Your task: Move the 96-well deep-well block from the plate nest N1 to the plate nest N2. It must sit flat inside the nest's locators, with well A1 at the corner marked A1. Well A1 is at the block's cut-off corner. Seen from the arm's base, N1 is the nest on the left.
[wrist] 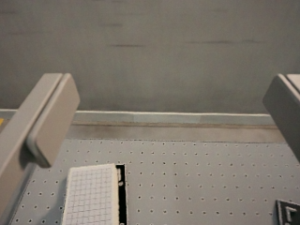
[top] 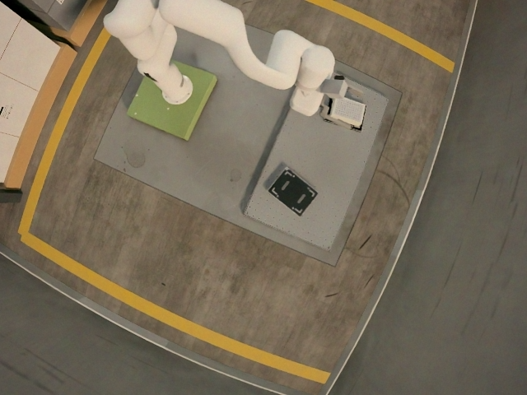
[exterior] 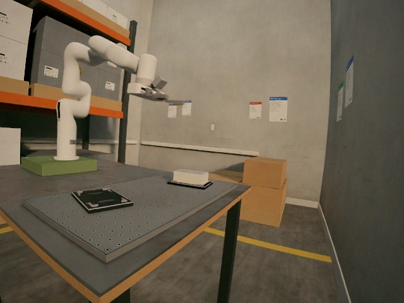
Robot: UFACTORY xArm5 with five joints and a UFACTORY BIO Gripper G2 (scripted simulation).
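The white 96-well deep-well block is 4 cm ahead of my hand, 12 cm to the left of it and 30 cm below it.
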